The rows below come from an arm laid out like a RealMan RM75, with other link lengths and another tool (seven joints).
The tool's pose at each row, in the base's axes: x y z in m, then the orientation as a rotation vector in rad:
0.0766, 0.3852, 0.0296, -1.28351, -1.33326, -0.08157
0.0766, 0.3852, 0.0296, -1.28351, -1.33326, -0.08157
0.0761, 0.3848, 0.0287, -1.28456, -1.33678, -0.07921
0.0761, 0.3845, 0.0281, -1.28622, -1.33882, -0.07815
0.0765, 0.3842, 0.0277, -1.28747, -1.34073, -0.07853
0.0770, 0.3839, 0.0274, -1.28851, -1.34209, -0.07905
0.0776, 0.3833, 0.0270, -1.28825, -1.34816, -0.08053
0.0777, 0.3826, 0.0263, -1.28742, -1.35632, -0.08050
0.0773, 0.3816, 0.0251, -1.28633, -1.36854, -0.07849
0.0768, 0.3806, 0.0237, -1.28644, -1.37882, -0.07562
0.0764, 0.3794, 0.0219, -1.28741, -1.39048, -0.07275
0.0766, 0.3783, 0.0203, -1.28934, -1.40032, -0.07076
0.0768, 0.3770, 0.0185, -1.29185, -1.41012, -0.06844
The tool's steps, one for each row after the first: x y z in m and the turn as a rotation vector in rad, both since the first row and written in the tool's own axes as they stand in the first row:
0.0000, 0.0000, 0.0000, 0.00000, 0.00000, 0.00000
-0.0011, 0.0001, 0.0003, -0.00032, -0.00408, 0.00000
-0.0017, 0.0003, 0.0002, -0.00145, -0.00658, 0.00034
-0.0020, 0.0007, -0.0001, -0.00299, -0.00821, -0.00020
-0.0022, 0.0011, -0.0006, -0.00432, -0.00930, -0.00064
-0.0027, 0.0016, -0.0013, -0.00616, -0.01320, -0.00452
-0.0036, 0.0018, -0.0016, -0.00726, -0.01926, -0.00891
-0.0052, 0.0019, -0.0018, -0.00803, -0.02929, -0.01439
-0.0070, 0.0021, -0.0018, -0.00888, -0.03854, -0.01788
-0.0091, 0.0024, -0.0018, -0.01069, -0.04909, -0.02163
-0.0109, 0.0032, -0.0023, -0.01328, -0.05808, -0.02447
-0.0129, 0.0039, -0.0029, -0.01614, -0.06735, -0.02684

